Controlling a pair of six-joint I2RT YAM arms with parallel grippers.
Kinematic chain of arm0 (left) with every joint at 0, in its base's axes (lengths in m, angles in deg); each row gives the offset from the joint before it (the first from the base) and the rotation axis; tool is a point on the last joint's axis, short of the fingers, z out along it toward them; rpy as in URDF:
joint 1: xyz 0 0 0.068 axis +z
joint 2: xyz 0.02 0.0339 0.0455 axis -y
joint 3: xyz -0.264 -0.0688 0 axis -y
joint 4: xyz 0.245 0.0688 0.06 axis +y
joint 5: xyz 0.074 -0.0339 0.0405 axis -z
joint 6: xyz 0.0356 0 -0.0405 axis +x
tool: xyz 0 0 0 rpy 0 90 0
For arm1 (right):
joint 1: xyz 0 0 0.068 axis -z
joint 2: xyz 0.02 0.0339 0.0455 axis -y
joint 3: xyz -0.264 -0.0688 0 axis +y
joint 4: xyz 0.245 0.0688 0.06 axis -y
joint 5: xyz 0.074 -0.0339 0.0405 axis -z
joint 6: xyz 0.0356 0 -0.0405 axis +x
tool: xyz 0 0 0 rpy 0 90 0
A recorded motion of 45 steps. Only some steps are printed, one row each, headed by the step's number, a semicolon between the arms.
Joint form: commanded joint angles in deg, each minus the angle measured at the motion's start. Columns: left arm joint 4, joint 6, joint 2, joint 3, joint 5, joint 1; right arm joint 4, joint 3, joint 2, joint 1, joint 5, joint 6.
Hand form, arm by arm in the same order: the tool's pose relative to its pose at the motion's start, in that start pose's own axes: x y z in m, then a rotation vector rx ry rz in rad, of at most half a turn. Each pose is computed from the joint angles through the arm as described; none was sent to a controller.
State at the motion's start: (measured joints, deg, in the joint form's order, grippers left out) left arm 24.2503 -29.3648 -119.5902 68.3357 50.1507 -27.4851; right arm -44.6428 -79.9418 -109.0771 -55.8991 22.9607 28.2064
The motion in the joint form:
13: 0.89 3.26 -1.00 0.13 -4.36 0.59; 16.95 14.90 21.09 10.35 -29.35 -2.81
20: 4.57 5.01 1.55 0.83 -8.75 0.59; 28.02 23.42 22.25 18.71 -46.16 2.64
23: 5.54 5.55 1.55 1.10 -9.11 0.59; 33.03 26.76 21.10 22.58 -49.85 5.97
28: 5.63 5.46 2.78 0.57 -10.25 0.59; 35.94 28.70 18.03 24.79 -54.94 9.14
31: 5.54 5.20 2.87 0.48 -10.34 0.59; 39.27 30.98 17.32 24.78 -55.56 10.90
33: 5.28 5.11 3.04 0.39 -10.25 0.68; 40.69 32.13 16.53 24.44 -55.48 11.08
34: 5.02 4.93 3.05 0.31 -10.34 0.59; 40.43 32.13 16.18 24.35 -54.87 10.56
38: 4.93 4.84 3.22 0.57 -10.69 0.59; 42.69 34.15 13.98 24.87 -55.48 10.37
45: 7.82 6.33 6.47 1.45 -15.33 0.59; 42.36 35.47 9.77 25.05 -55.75 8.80
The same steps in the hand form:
13: -0.0024 0.0095 0.0005 -0.0756 -0.0249 0.0273; 0.0007 -0.0754 -0.0501 -0.5444 -0.1483 0.1711
20: 0.0011 -0.0005 -0.0107 -0.1472 -0.0527 0.0529; 0.0098 -0.1074 -0.0188 -0.7753 -0.1044 0.3336
23: 0.0016 -0.0007 -0.0113 -0.1568 -0.0470 0.0535; 0.0146 -0.1226 0.0017 -0.8101 -0.0854 0.4323
28: 0.0042 -0.0036 -0.0151 -0.1715 -0.0624 0.0597; 0.0211 -0.1272 0.0240 -0.8672 -0.0068 0.5033
31: 0.0044 -0.0036 -0.0153 -0.1723 -0.0645 0.0563; 0.0281 -0.1250 0.0328 -0.8804 0.0048 0.5282
33: 0.0042 -0.0040 -0.0162 -0.1688 -0.0688 0.0579; 0.0329 -0.1218 0.0390 -0.8787 0.0164 0.5279
34: 0.0043 -0.0041 -0.0156 -0.1692 -0.0708 0.0582; 0.0338 -0.1212 0.0410 -0.8657 0.0193 0.5225
38: 0.0033 -0.0060 -0.0168 -0.1718 -0.0794 0.0631; 0.0440 -0.1204 0.0567 -0.8605 0.0522 0.5315
45: 0.0070 -0.0201 -0.0316 -0.2389 -0.1265 0.1036; 0.0597 -0.1165 0.0796 -0.8304 0.1407 0.5266

